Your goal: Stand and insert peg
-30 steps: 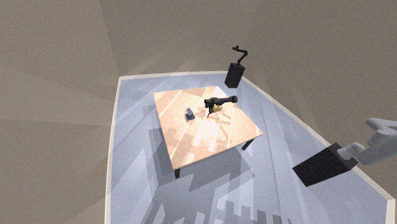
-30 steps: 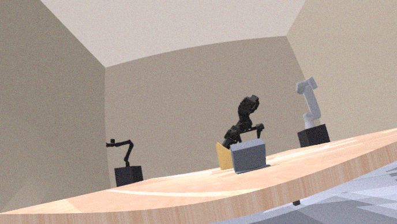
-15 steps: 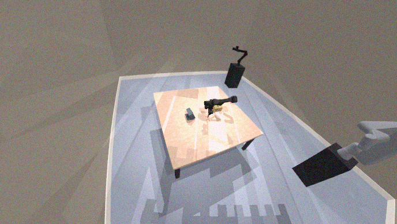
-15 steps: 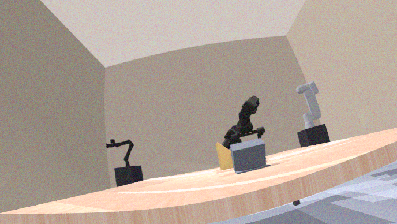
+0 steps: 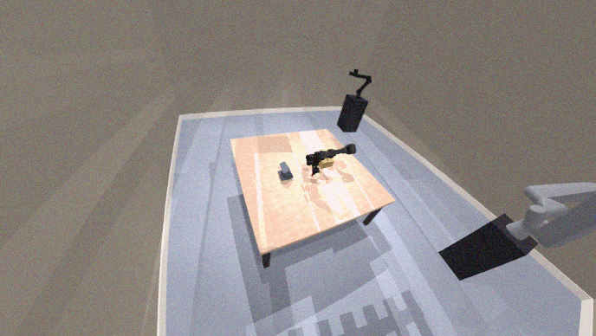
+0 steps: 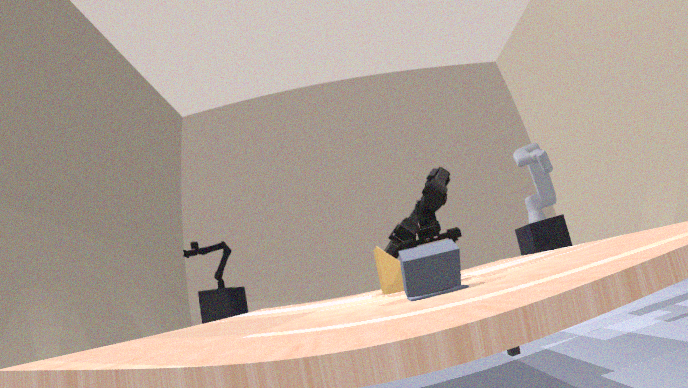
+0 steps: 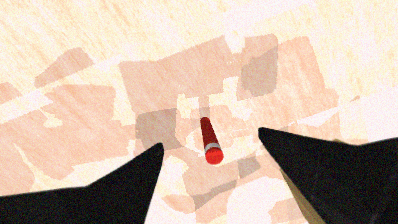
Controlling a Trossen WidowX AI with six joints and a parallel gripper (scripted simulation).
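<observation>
Right now the red peg is right at my gripper tip. The rest, counted from my gripper tip: sloped panel: 24 cm ahead, 5 cm to the right.
</observation>
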